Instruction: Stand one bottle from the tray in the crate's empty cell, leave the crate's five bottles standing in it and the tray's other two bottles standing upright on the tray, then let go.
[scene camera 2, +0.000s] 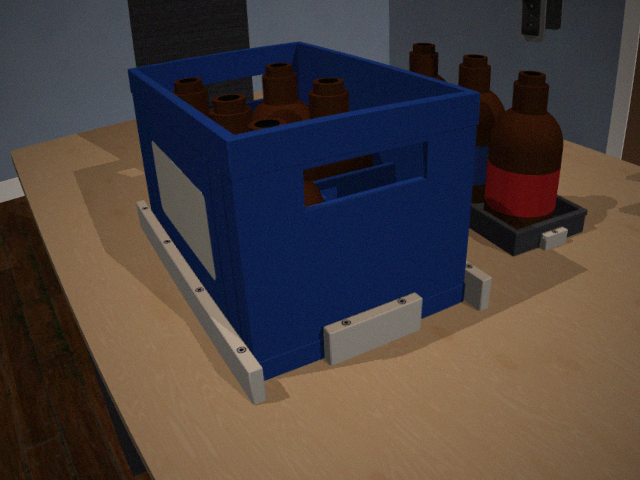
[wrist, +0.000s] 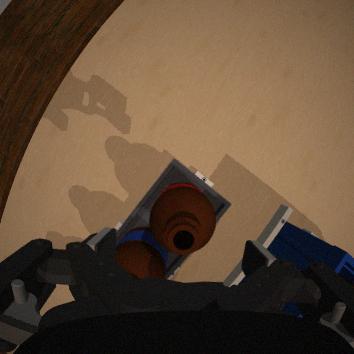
Labels:
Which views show the red-labelled bottle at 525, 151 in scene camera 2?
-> Scene camera 2 and the wrist view: all of them.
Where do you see a blue-labelled bottle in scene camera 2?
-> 474, 73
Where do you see a red-labelled bottle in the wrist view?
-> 182, 220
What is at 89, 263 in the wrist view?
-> My gripper.

